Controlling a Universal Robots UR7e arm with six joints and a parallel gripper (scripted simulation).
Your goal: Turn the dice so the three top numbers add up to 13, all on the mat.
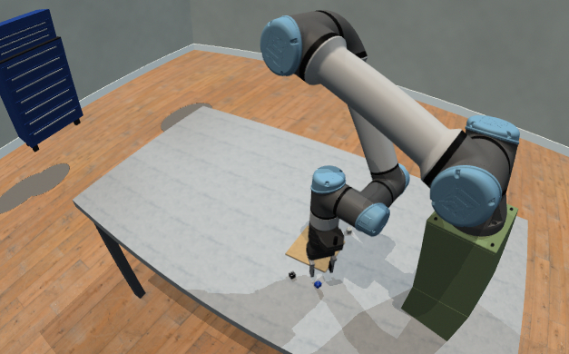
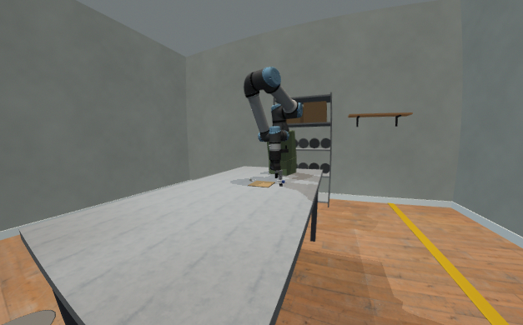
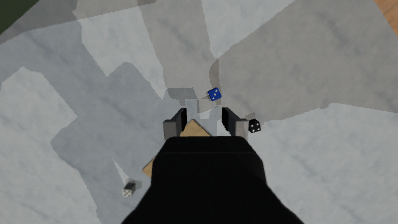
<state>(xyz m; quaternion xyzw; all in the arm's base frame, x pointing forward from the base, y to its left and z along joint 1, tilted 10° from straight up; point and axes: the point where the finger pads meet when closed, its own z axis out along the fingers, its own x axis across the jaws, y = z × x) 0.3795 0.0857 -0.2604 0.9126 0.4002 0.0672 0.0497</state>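
My hand is 4 cm above the blue die, 3 cm to the right of it and 1 cm past it. The rest, counted from my hand: tan mat 9 cm to the right, 7 cm ahead, 4 cm below; black die 7 cm ahead, 4 cm to the left, 4 cm below; white die 21 cm to the right, 4 cm below, 1 cm ahead.
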